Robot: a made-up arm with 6 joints.
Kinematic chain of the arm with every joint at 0, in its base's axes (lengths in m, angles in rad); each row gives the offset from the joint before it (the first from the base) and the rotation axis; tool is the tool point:
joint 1: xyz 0 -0.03 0.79 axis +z
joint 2: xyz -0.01 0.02 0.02 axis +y
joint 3: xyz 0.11 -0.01 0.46 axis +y
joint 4: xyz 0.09 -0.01 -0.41 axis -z
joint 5: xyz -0.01 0 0.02 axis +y
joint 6: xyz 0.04 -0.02 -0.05 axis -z
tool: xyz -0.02 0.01 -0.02
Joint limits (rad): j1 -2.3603..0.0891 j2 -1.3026..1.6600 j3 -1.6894..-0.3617 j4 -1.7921..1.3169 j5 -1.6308..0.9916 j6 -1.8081..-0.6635
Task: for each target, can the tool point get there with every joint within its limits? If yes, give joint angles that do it. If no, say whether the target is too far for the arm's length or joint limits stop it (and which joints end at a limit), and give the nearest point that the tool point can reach.
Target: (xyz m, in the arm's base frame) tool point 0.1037 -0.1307 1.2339
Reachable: yes | joints -0.7333 -0.9332 -0.6833 0.7351 0.6645 -1.3373
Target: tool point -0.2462 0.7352 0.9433
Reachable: no: joint limits stop it (at a limit: joint 2, joint 3, joint 5, joint 6) | nearest point -0.1628 0.4761 1.4090 | short by 0.539 m
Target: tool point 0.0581 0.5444 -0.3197
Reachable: no: too far | nearest point 0.2844 0.0449 0.2183 | short by 0.768 m
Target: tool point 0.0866 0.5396 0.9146
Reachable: no: joint limits stop it (at a limit: joint 2, joint 3, joint 5, joint 6) | nearest point 0.0747 0.4611 1.4031 | short by 0.495 m
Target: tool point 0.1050 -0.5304 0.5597
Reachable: yes | joints -1.3325 0.8831 -0.9618 0.9237 0.2506 -1.1416
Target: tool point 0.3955 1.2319 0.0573
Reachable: no: too far | nearest point 0.4767 0.0877 0.2432 | short by 1.162 m
